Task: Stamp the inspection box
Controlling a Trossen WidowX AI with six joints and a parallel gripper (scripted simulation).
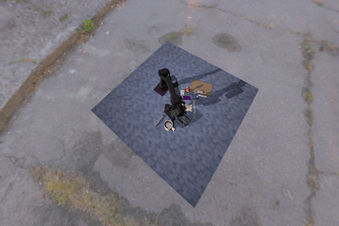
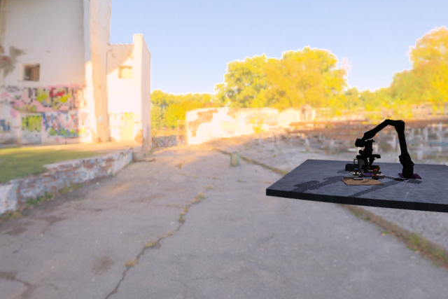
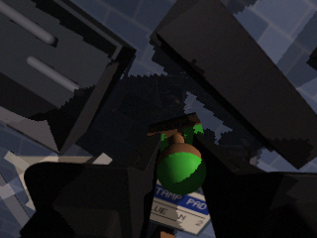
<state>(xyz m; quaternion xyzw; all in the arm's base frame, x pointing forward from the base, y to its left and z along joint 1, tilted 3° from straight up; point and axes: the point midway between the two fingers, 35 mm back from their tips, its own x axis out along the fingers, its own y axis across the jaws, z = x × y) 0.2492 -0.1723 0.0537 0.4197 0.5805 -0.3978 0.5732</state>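
Right now the long black block is 30 mm behind my gripper tip, 50 mm to the right of it and 10 mm below it. The rest, counted from my gripper tip: mug: 30 mm ahead, 150 mm to the right, 10 mm above; then dark tray: 110 mm ahead, 20 mm to the right, 20 mm below; then cream card: 80 mm ahead, 110 mm to the left, 30 mm below.
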